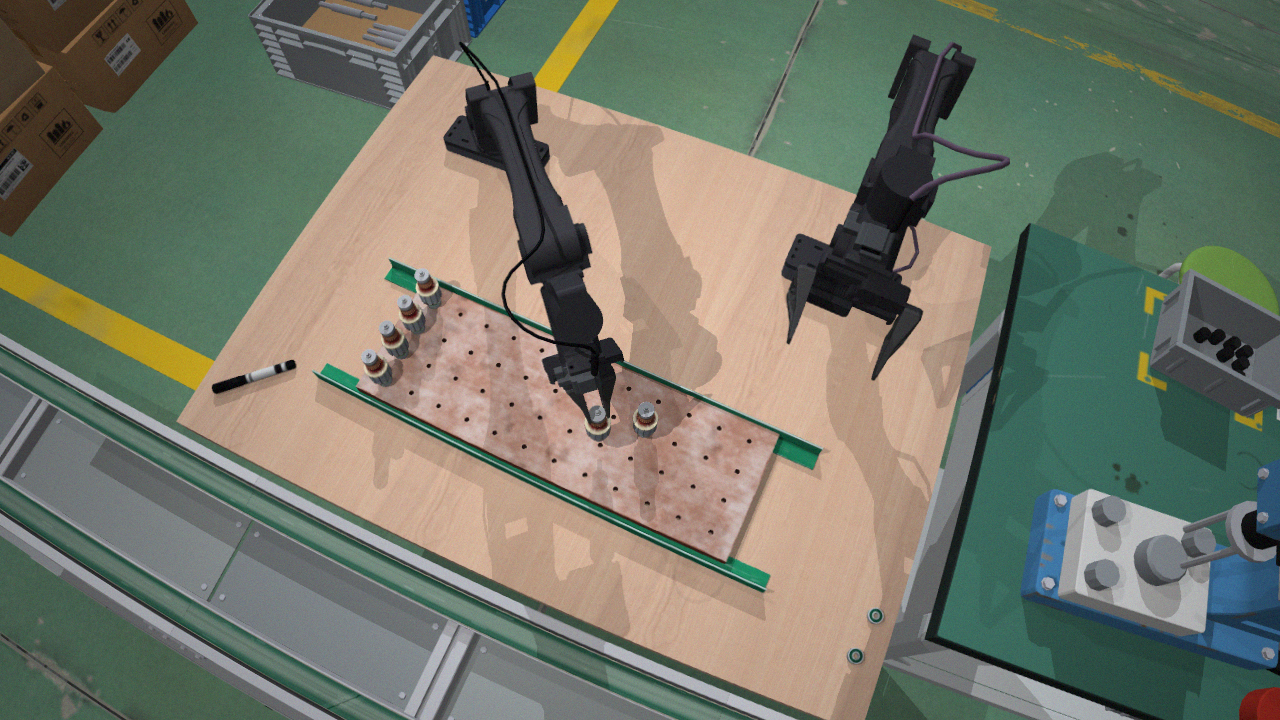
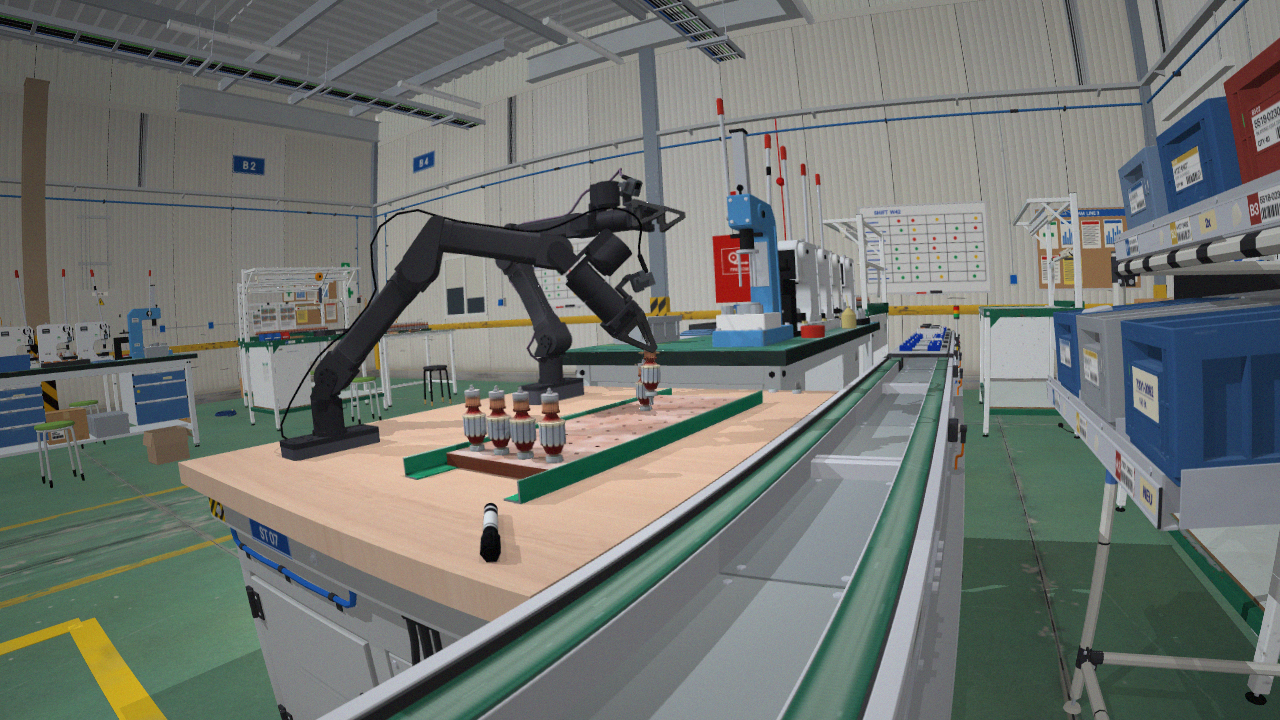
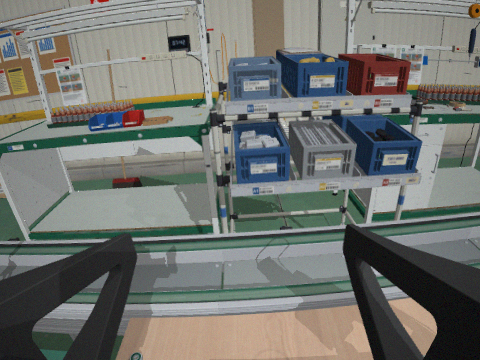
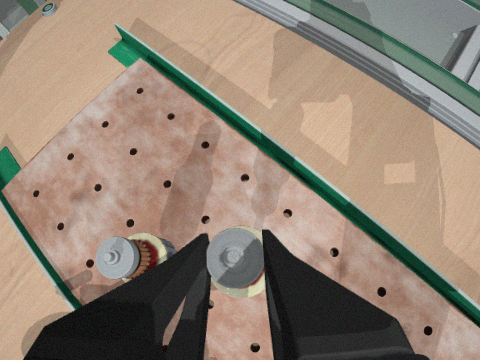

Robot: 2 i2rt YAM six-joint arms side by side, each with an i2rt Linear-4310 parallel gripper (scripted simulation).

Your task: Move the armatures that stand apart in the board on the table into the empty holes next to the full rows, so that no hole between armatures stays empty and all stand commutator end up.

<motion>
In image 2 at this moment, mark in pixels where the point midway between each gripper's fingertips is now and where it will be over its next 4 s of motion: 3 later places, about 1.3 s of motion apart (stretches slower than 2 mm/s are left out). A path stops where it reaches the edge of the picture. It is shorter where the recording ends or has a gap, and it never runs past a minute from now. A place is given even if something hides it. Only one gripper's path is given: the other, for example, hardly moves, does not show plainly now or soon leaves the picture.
The right gripper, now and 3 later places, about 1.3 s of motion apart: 653,350; 608,349; 525,354; 522,361
</motion>
